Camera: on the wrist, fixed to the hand. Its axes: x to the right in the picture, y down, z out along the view.
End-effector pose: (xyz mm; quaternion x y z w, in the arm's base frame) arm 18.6 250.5 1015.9 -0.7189 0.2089 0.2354 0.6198
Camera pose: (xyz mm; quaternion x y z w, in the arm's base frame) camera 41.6 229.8 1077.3 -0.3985 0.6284 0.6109 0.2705
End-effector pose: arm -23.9 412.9 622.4 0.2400 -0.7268 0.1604 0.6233
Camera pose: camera 35.2 382.0 605.8 -0.3398 -0.7069 0.5166 0.3436
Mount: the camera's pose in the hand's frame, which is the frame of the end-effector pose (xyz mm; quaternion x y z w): -18.1 -59.3 -29.7 -0.0322 -0.0124 0.6835 0.7292
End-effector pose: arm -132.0 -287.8 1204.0 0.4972 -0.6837 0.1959 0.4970
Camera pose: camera -65.5 -281.8 1187.5 -0.1183 -0.8508 0.4543 0.2360
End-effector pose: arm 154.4 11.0 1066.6 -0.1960 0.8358 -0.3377 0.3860
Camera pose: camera 146.6 -7.3 1132.4 0.4117 0.7495 0.0469 0.5163
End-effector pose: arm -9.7 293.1 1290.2 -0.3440 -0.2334 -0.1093 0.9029
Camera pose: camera -36.3 230.0 1295.6 -0.4408 0.0572 0.5342 0.7191
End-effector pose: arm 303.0 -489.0 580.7 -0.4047 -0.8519 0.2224 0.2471
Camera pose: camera 296.4 -532.2 633.8 -0.8825 -0.3548 0.3086 0.0046
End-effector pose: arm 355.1 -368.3 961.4 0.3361 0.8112 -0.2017 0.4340
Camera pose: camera 302.7 -397.7 994.8 0.7830 0.3629 0.1715 0.4752
